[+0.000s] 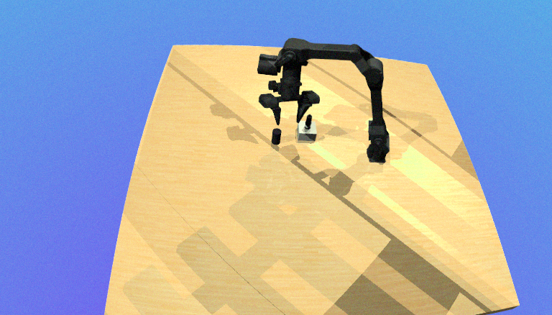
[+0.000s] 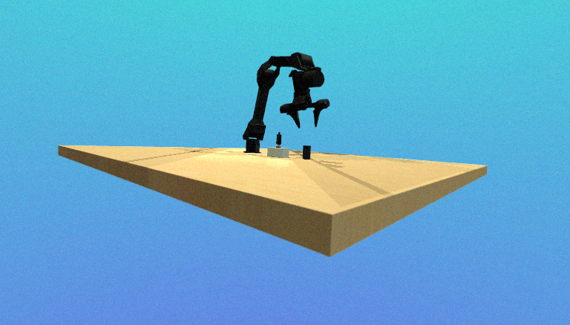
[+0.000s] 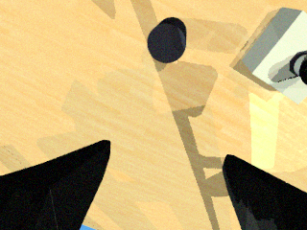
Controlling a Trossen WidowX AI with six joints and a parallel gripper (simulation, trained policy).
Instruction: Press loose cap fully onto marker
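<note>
Right now the black cap is 10 cm below my gripper tip, 3 cm to the right of it and 3 cm ahead of it. From my gripper tip the other things lie so: grey holder block: 10 cm below, 8 cm to the right, 8 cm behind.
</note>
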